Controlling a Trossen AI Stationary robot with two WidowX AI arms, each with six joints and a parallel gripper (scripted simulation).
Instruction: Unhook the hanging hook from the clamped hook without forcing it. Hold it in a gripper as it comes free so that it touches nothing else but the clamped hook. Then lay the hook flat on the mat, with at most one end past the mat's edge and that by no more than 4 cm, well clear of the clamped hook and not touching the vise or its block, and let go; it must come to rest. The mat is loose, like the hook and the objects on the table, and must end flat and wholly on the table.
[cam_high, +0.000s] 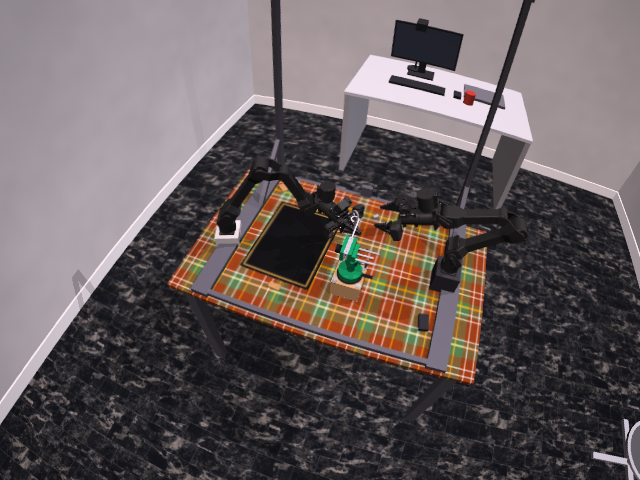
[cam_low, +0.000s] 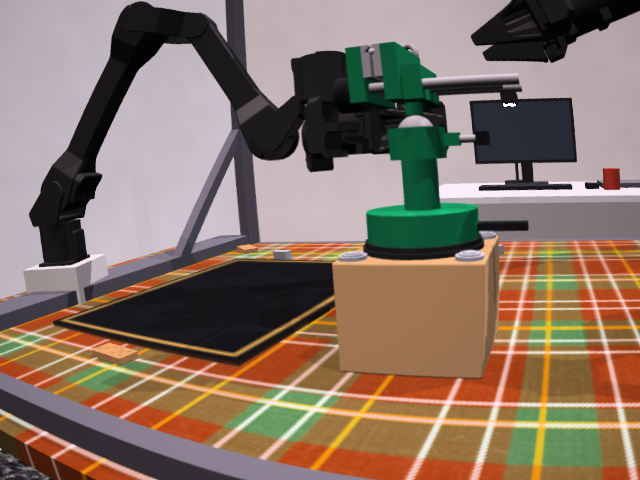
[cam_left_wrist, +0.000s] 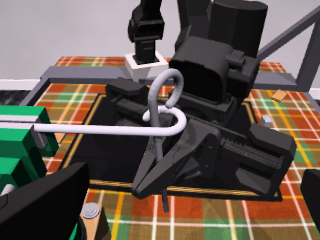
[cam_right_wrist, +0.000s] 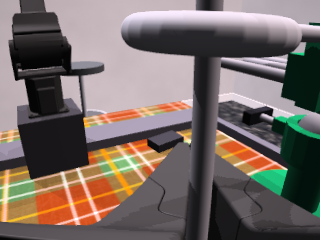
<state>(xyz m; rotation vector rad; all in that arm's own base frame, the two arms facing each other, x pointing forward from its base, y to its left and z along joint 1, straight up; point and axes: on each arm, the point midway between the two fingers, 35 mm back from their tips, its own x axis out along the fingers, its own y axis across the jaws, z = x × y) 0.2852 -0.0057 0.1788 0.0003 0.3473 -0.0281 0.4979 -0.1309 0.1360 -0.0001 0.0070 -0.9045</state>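
The mat lies 240 mm to the right of my right hand, 190 mm below it and 30 mm behind it. From my right hand the other things lie so: black block (330 mm to the left, 220 mm ahead, 180 mm below); then grey bit (280 mm to the right, 250 mm behind, 180 mm below); then tan block (150 mm below, 130 mm ahead, 20 mm to the left).
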